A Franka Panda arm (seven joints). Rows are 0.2 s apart.
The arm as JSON. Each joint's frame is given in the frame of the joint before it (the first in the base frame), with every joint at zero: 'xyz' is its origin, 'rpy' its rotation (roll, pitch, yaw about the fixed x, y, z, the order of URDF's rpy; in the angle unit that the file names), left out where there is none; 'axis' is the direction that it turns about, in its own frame. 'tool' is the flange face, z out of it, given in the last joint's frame.
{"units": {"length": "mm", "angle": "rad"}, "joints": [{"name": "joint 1", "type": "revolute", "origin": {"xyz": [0.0, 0.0, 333.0]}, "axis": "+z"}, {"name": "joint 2", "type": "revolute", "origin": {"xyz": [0.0, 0.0, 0.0], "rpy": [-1.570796, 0.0, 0.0]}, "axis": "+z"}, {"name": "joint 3", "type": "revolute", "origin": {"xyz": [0.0, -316.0, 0.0], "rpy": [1.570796, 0.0, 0.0]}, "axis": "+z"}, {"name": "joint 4", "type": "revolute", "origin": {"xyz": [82.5, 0.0, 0.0], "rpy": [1.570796, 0.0, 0.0]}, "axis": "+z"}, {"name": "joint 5", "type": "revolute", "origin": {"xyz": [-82.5, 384.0, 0.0], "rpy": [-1.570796, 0.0, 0.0]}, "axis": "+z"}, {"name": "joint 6", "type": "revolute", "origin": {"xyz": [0.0, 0.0, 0.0], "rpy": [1.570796, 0.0, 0.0]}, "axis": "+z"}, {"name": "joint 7", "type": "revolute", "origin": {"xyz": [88.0, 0.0, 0.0], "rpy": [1.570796, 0.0, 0.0]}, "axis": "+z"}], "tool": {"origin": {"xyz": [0.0, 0.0, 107.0]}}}
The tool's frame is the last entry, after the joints.
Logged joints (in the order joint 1, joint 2, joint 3, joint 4, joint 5, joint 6, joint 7), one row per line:
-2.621 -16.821 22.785 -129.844 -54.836 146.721 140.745
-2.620 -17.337 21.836 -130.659 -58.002 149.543 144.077
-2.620 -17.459 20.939 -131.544 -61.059 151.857 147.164
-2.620 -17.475 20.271 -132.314 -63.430 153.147 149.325
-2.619 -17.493 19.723 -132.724 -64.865 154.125 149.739
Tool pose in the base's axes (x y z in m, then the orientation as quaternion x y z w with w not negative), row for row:
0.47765 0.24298 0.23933 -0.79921 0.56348 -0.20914 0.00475
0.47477 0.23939 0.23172 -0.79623 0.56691 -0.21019 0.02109
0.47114 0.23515 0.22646 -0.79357 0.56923 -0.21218 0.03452
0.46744 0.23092 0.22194 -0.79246 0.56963 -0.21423 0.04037
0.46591 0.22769 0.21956 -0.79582 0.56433 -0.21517 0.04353
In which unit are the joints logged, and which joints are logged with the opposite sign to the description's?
The joints are logged in degrees. Opposite sign: joint 1, joint 2.
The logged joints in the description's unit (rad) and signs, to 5 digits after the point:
0.04575 0.29358 0.39767 -2.26621 -0.95707 2.56076 2.45646
0.04573 0.30259 0.38111 -2.28043 -1.01233 2.61002 2.51462
0.04573 0.30472 0.36545 -2.29588 -1.06568 2.65040 2.56850
0.04573 0.30500 0.35380 -2.30931 -1.10706 2.67292 2.60621
0.04571 0.30531 0.34423 -2.31647 -1.13211 2.68999 2.61344

